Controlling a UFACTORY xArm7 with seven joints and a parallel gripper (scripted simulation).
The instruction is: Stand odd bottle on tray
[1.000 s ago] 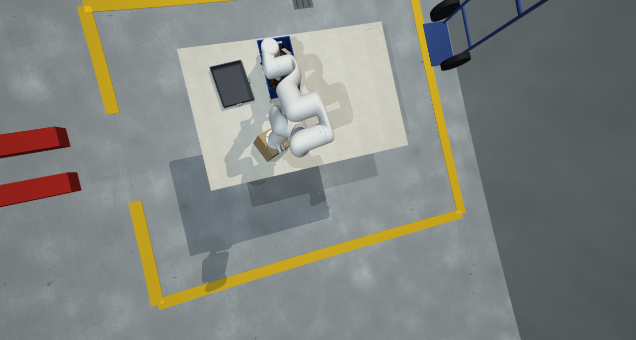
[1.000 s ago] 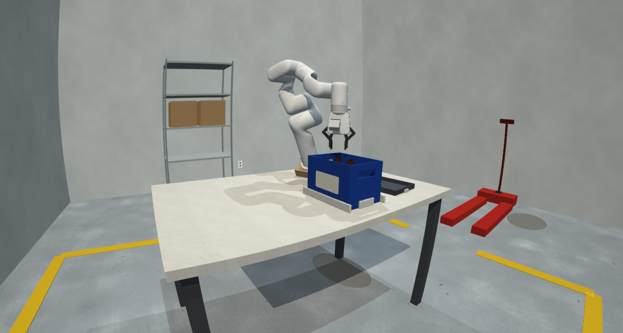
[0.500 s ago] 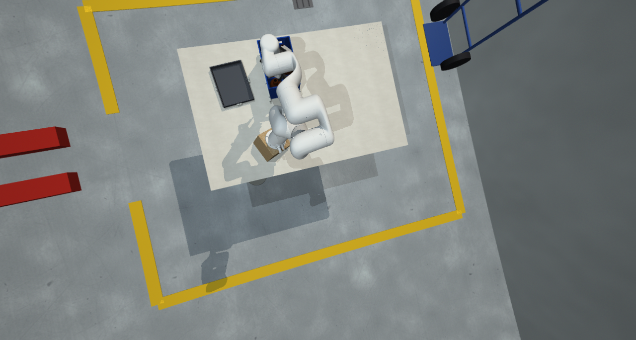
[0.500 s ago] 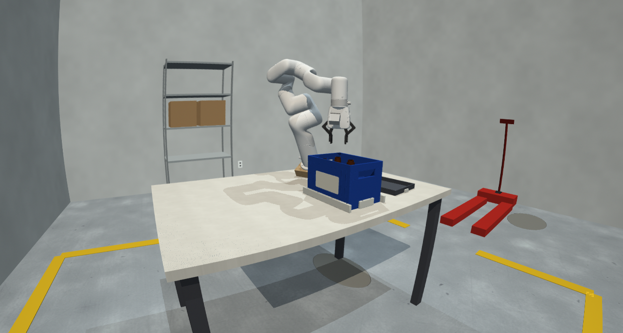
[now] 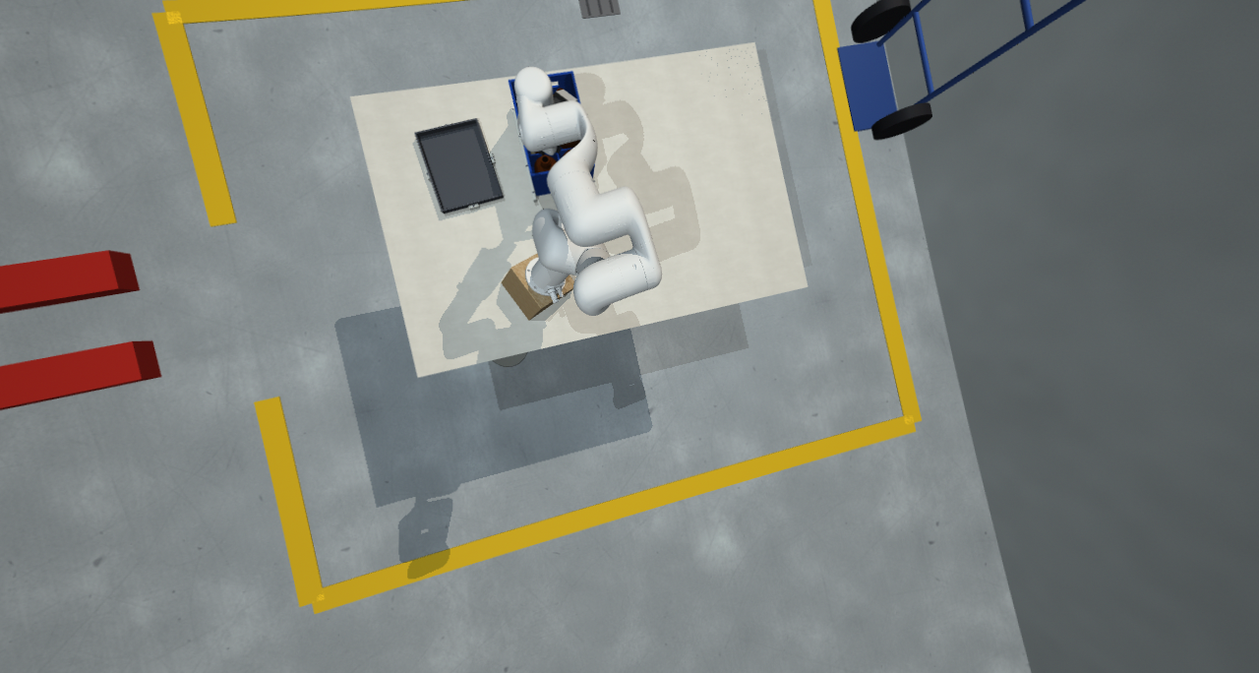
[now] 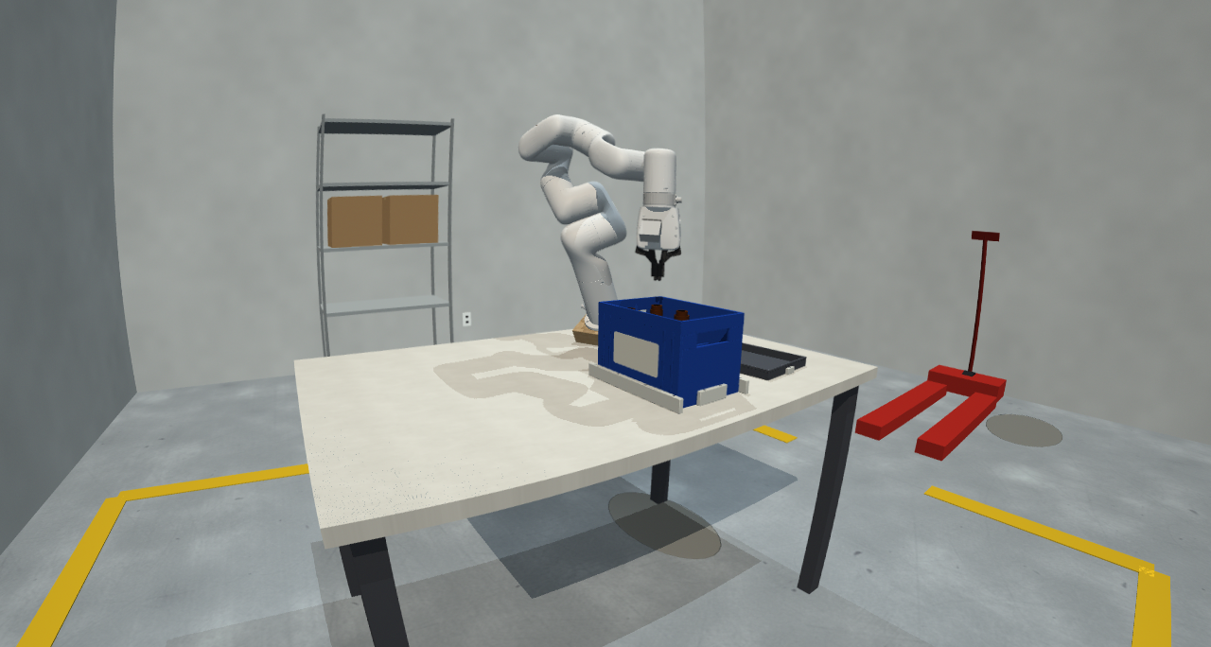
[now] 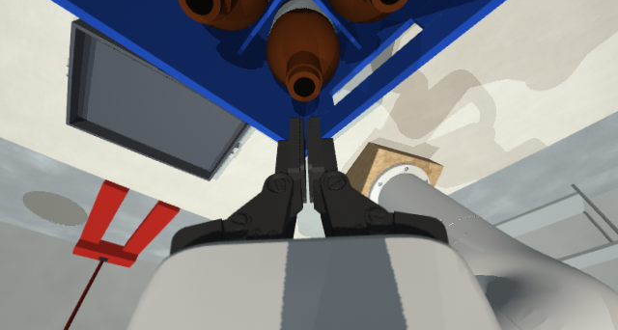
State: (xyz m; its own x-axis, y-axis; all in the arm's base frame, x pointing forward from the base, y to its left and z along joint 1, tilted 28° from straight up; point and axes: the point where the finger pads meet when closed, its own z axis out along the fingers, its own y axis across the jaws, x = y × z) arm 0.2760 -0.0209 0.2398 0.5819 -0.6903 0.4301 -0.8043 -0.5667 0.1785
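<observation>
My gripper is now 8 cm short of the blue crate, 6 cm to the left of it and 16 cm above it. Also, from my hand: dark grey tray 12 cm ahead, 24 cm to the left, 23 cm below.
</observation>
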